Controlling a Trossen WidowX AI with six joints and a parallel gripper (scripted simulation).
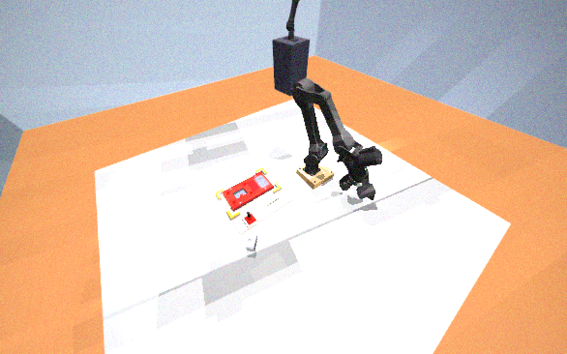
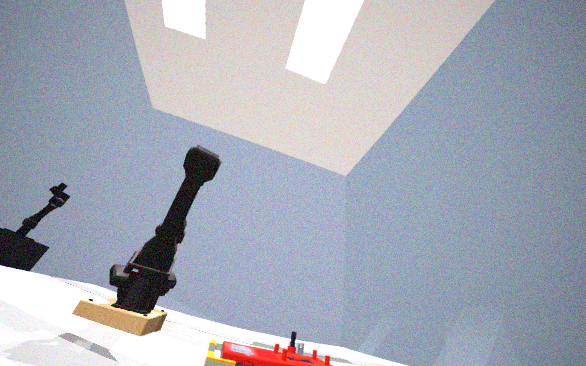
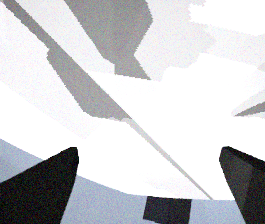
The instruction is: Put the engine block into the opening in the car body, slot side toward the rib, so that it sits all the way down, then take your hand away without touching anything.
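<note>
My gripper tip is now 49 cm short of the engine block, 19 cm to the left of it and 1 cm above it.
</note>
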